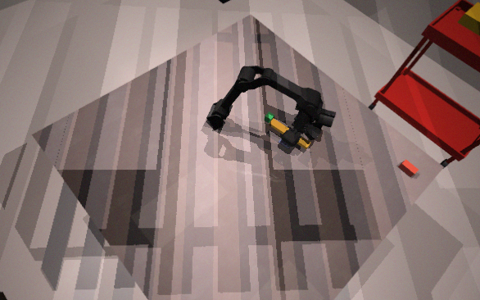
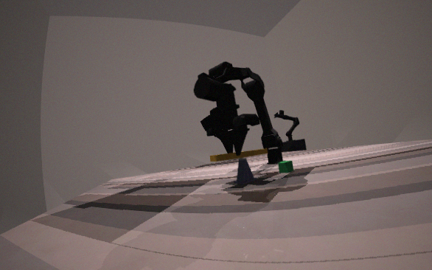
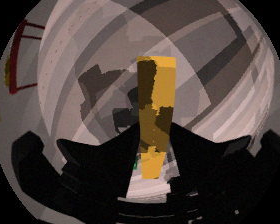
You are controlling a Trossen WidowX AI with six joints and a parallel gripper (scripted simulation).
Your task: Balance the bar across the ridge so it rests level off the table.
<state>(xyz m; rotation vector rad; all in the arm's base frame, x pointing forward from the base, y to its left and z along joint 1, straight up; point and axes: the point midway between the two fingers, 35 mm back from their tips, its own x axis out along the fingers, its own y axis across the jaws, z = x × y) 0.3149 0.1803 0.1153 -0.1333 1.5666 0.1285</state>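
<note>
My gripper tip is 3 cm past the yellow bar. From my gripper tip the other things lie so: small red block (43 cm ahead, 32 cm to the left, 6 cm below); then green cube (17 cm behind, 6 cm below, 3 cm to the left).
</note>
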